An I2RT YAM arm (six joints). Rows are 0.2 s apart.
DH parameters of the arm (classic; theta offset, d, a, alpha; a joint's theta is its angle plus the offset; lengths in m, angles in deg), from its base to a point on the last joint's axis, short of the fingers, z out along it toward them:
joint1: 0 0.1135 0.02 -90
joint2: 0 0 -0.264 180
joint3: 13.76 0 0.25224 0
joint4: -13.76 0 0.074 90
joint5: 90 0 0 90
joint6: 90 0.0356 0 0
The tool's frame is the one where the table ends.
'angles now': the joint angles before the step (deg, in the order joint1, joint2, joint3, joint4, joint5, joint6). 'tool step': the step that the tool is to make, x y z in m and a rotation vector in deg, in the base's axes. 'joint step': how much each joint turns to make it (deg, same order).
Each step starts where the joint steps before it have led.
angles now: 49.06 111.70 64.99 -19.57 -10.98 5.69
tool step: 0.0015 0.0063 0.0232 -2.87 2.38 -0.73
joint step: 0.50 -0.51 6.00 -10.03 0.52 1.14
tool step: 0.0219 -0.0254 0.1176 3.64 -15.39 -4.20
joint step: -4.33 -11.64 10.44 -9.42 7.87 -4.06
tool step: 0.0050 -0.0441 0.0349 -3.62 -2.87 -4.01
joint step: -5.38 -5.68 1.66 -7.74 3.14 -3.63
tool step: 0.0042 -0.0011 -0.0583 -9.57 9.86 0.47
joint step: -0.52 6.04 -3.91 -3.74 0.56 -1.36
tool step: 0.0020 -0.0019 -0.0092 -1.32 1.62 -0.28
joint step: -0.45 1.13 -0.48 -0.47 -0.05 -0.16
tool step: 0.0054 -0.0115 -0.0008 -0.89 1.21 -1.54
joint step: -2.05 -0.01 -0.01 -1.49 -0.18 -0.48
